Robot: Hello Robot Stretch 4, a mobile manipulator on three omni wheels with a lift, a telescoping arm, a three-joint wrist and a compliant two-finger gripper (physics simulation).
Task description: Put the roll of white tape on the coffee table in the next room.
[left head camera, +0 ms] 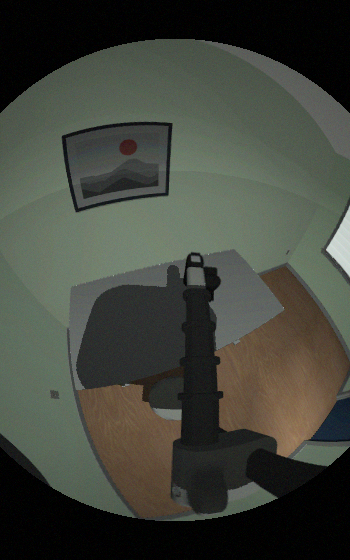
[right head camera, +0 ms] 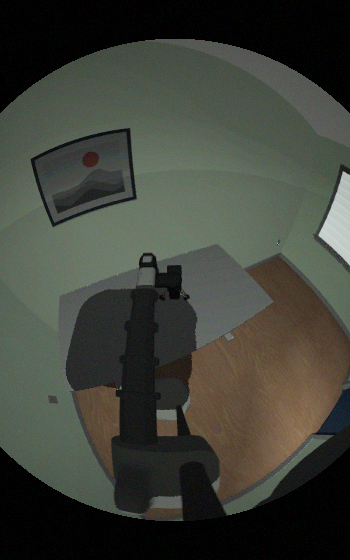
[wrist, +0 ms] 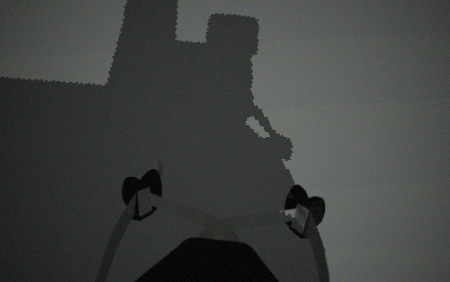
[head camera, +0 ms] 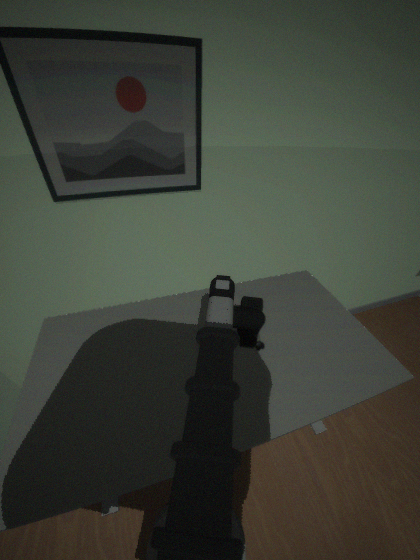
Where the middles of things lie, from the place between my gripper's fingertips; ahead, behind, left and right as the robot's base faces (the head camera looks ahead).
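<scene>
Roll of white tape (wrist: 137, 162): from my hand, 11 cm below, 11 cm to the left, 4 cm ahead. Framed picture (head camera: 108, 113): 66 cm above my hand, 47 cm to the left, 32 cm ahead.
</scene>
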